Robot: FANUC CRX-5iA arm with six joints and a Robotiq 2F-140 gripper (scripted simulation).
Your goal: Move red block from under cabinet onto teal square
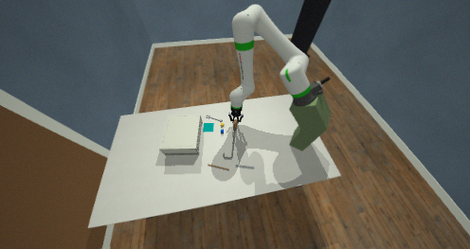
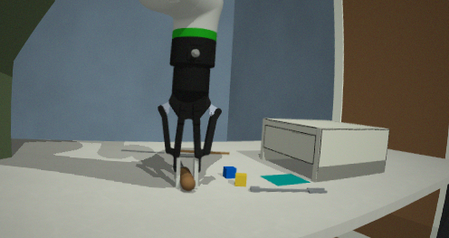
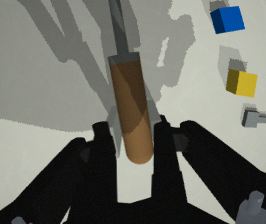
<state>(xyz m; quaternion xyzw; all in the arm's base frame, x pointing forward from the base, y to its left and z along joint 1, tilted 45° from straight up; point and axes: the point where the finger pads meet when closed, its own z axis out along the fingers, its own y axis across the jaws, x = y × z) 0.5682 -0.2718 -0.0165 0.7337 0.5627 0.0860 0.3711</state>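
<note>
Right now my hand is 120 mm short of the yellow cube, 30 mm to the left of it and 20 mm above it. Also, from my hand: blue block: 140 mm ahead, 30 mm to the left, 20 mm below; then grey wrench: 170 mm ahead, 130 mm to the right, 30 mm below; then hooked tool: 120 mm to the left, 90 mm ahead, 20 mm below.
</note>
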